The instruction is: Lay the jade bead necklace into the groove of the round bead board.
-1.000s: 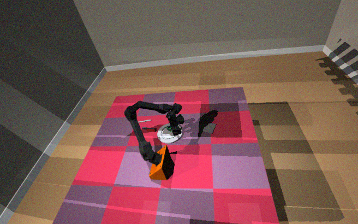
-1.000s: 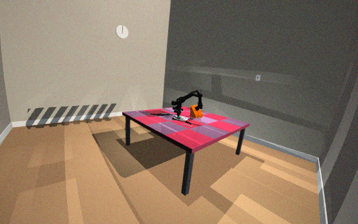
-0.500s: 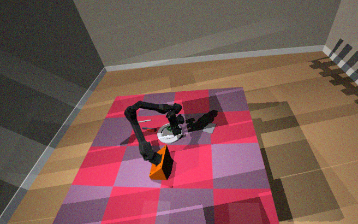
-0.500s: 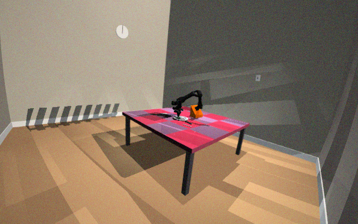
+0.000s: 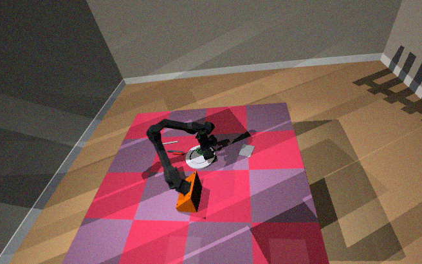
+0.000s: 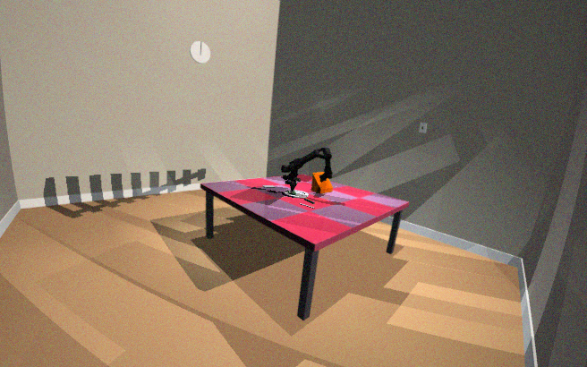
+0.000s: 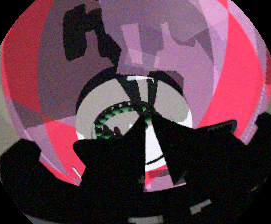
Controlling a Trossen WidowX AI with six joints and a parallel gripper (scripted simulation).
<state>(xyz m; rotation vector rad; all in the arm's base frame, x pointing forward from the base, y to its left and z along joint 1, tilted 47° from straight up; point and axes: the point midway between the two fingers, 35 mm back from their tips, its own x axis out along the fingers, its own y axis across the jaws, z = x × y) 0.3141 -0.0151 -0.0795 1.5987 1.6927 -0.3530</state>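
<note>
My gripper tip is now 50 mm to the right of the round white bead board and 10 mm above it. From my gripper tip the other things lie so: red-handled tool 50 mm ahead, 230 mm to the left, 10 mm below; flat grey pad 40 mm ahead, 260 mm to the right, 10 mm below; thin white rod 160 mm ahead, 300 mm to the left, 10 mm below.
</note>
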